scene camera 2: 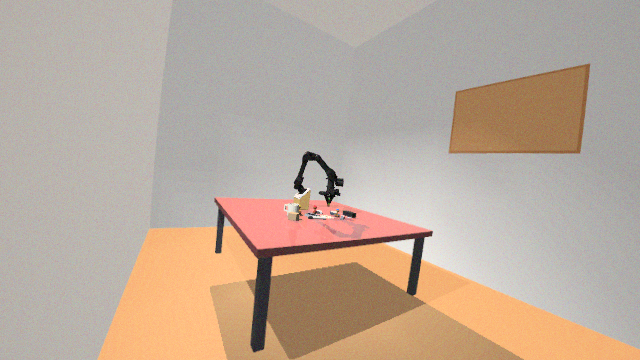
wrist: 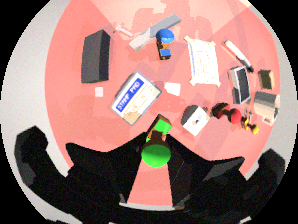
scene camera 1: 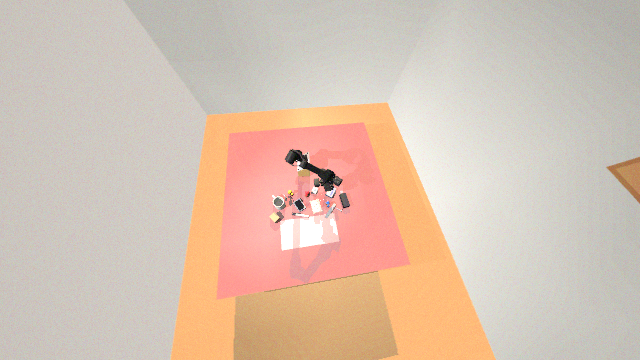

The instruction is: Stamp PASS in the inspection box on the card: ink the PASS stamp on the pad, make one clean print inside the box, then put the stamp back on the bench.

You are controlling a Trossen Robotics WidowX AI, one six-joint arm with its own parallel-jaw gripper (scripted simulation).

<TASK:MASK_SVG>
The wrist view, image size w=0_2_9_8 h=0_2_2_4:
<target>my gripper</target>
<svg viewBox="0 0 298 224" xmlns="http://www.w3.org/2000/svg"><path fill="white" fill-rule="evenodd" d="M47 218L49 224L67 224L67 222L51 221ZM13 149L24 185L82 224L235 224L249 216L253 220L286 172L285 160L270 148L261 153L261 159L258 157L259 168L246 181L238 171L245 157L205 160L166 133L165 141L172 152L168 161L172 206L185 209L158 212L120 205L129 201L148 132L138 133L133 140L109 152L94 151L72 141L65 144L73 163L67 177L57 171L48 155L48 139L41 129L29 127L20 132Z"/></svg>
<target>green-topped stamp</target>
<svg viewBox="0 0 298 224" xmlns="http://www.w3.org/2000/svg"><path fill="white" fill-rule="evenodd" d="M161 113L158 113L156 119L154 119L152 125L146 131L148 132L146 133L146 143L141 148L144 163L153 168L160 168L162 165L168 164L170 156L172 156L169 144L162 139L164 139L166 133L170 131L173 125L170 124L168 117L162 116Z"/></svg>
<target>ink pad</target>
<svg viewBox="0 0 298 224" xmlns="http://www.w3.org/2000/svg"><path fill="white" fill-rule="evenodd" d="M138 69L134 72L133 76L130 76L128 83L122 87L120 95L116 97L113 104L110 104L110 109L116 112L117 116L121 117L130 127L133 127L140 120L140 117L148 111L150 105L160 97L161 93L164 93L152 80L146 79Z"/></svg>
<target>black block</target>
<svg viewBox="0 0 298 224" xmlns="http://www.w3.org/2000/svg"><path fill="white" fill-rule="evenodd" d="M104 30L84 37L81 57L81 84L109 80L110 36Z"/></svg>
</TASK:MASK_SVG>
